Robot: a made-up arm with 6 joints.
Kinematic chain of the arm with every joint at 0, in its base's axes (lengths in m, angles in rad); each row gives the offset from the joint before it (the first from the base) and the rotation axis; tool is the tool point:
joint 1: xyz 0 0 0.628 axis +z
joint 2: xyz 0.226 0 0 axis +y
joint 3: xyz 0 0 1.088 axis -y
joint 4: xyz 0 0 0.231 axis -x
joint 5: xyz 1.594 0 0 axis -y
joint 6: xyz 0.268 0 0 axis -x
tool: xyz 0 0 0
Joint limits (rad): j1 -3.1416..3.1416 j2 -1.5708..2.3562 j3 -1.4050..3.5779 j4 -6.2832..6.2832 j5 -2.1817..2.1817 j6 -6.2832..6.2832
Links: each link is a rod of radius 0.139 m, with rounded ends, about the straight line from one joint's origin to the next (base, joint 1, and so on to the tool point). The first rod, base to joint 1, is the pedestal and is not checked.
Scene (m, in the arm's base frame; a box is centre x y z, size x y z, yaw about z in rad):
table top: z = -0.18
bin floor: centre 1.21 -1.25 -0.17 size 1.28 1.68 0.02 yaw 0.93
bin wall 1: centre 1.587 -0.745 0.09 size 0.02 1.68 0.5 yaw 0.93
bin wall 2: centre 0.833 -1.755 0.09 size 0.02 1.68 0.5 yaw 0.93
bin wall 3: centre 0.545 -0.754 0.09 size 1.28 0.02 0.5 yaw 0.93
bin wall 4: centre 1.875 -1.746 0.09 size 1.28 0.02 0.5 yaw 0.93
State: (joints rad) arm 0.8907 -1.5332 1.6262 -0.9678 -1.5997 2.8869
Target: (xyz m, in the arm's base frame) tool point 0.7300 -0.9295 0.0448
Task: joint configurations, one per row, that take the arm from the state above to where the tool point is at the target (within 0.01 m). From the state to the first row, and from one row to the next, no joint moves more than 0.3 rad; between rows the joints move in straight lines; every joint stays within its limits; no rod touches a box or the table.
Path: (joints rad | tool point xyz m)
1: 0.6815 -1.3144 1.3539 -0.9050 -1.5754 2.8869 | -1.8988 -1.2688 1.5717
2: 0.4722 -1.0955 1.0817 -0.8421 -1.5512 2.8869 | -1.6014 -0.5934 2.4100
3: 0.2630 -0.8767 0.8094 -0.7793 -1.5269 2.8869 | -0.8555 -0.0355 2.9144
4: 0.0538 -0.6579 0.5372 -0.7165 -1.5026 2.8869 | 0.1154 0.1821 2.9995
5: -0.1554 -0.4391 0.2649 -0.6536 -1.4784 2.8869 | 0.9982 0.0079 2.6751
6: -0.3647 -0.2202 -0.0074 -0.5908 -1.4541 2.8869 | 1.5241 -0.4232 2.0427
7: -0.5739 -0.0014 -0.2796 -0.5280 -1.4298 2.8869 | 1.5791 -0.8617 1.2696
8: -0.7831 0.2174 -0.5519 -0.4651 -1.4055 2.8869 | 1.2416 -1.0686 0.5471
9: -0.9923 0.4362 -0.8241 -0.4023 -1.3813 2.8869 | 0.7301 -0.9295 0.0449

